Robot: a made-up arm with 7 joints. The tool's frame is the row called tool.
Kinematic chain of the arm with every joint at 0, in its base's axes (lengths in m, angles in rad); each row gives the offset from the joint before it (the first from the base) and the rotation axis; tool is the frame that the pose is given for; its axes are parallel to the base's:
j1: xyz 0 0 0 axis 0 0.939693 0.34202
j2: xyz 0 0 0 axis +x
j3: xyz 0 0 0 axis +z
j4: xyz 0.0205 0 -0.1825 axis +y
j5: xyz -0.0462 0 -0.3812 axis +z
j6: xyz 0 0 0 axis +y
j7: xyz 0 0 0 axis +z
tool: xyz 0 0 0
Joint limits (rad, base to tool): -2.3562..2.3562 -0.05..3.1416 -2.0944..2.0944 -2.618..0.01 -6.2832..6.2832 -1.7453..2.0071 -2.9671..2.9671
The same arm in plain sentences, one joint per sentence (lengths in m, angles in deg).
The arm has seven revolute joints in a row. What follows holds with every joint at zero, and every direction is one of the base frame's. The first joint sits at the same point as the base frame's origin and turns about the direction (0, 0.9397, 0.342), from -135 to 135 deg. The second joint sits at the same point as the first joint and turns about +x, from -2.86 to 180 deg. The third joint sits at the same point as the second joint and turns about +z, from -120 to 120 deg. The fourth joint sits 0.0205 m along +x and 0.1825 m along -z from the third joint and turns about +y, from -150 to 0.57 deg. The fifth joint sits 0.0462 m along -x and 0.3812 m along -z from the fourth joint and turns about +z, from -360 to 360 deg. The sixth joint sits at the same point as the fifth joint and turns about +y, from -100 to 115 deg. The seventh joint sits at the same point as the sixth joint and turns about +z, from -170 to 170 deg. The tool frame, which is the frame that the pose is given for, sits at the same point as the seventh joint; its axes are parallel to the base frame's.
